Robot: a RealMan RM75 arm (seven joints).
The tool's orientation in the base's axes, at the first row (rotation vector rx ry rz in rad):
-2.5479, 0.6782, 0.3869
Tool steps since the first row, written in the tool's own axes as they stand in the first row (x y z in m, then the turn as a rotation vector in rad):
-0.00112, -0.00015, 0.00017, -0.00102, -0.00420, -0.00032
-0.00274, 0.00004, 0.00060, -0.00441, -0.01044, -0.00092
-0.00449, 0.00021, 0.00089, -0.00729, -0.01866, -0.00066
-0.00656, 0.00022, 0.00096, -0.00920, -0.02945, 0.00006
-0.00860, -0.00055, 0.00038, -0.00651, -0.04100, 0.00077
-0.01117, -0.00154, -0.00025, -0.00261, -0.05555, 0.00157
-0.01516, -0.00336, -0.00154, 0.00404, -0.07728, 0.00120
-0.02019, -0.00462, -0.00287, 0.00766, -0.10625, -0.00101
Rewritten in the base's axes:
-0.00088, 0.00064, 0.00034, 0.00140, 0.00346, 0.00221
-0.00240, 0.00135, 0.00051, 0.00193, 0.00926, 0.00630
-0.00400, 0.00206, 0.00087, 0.00381, 0.01683, 0.01021
-0.00575, 0.00290, 0.00159, 0.00778, 0.02621, 0.01430
-0.00697, 0.00399, 0.00314, 0.01601, 0.03436, 0.01694
-0.00851, 0.00544, 0.00501, 0.02681, 0.04439, 0.02015
-0.01071, 0.00775, 0.00829, 0.04387, 0.05823, 0.02596
-0.01407, 0.01001, 0.01179, 0.06247, 0.07788, 0.03716

